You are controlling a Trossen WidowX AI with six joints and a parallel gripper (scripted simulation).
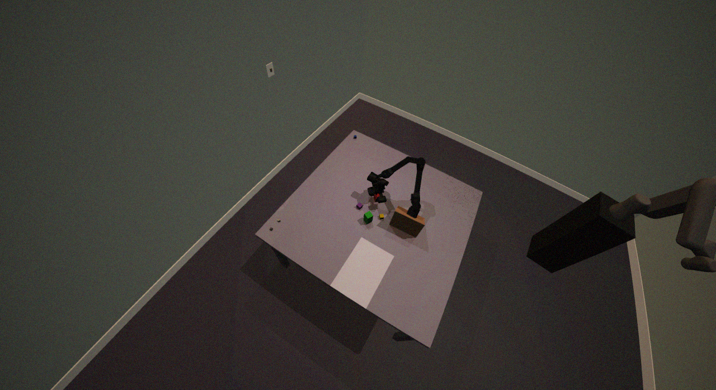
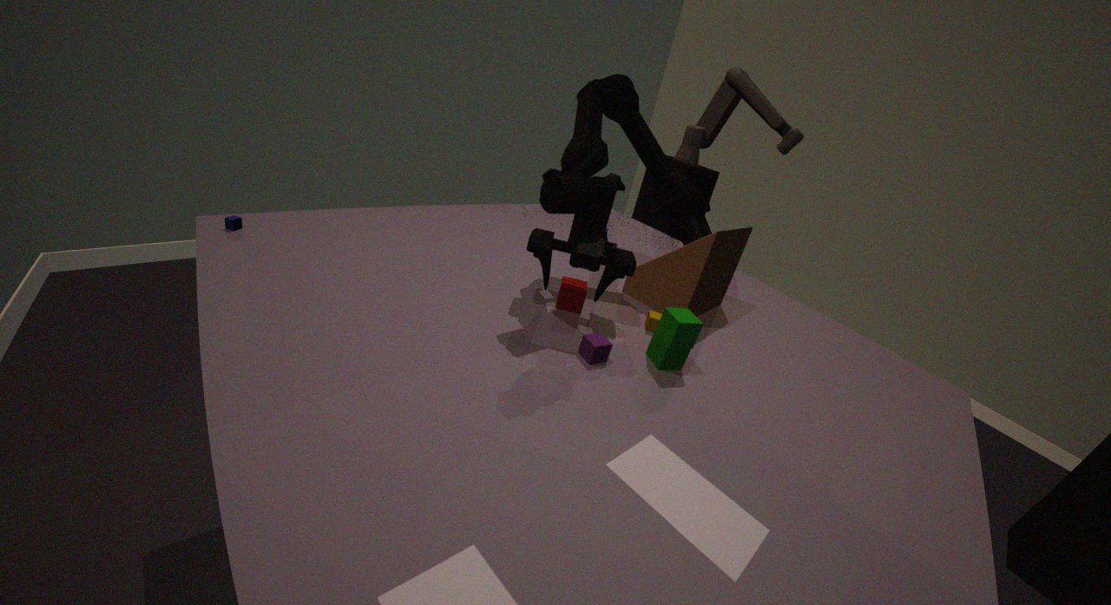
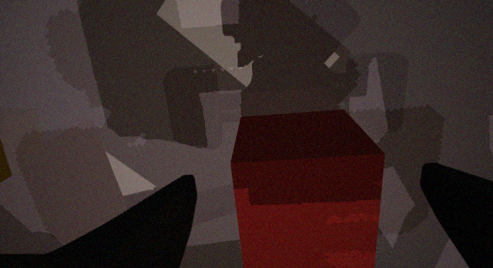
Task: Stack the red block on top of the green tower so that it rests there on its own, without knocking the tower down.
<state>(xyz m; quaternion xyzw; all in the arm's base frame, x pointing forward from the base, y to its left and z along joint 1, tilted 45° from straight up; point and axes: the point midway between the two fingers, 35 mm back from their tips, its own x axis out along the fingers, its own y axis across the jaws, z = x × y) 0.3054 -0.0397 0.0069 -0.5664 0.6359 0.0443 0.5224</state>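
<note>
Now: gripper tip right at the red block. Round my gripper tip: yellow cube 12 cm behind, 11 cm to the left, 1 cm below; blue cube 55 cm ahead, 42 cm to the right, 1 cm below; purple cube 15 cm to the left, 6 cm ahead, 1 cm below.
</note>
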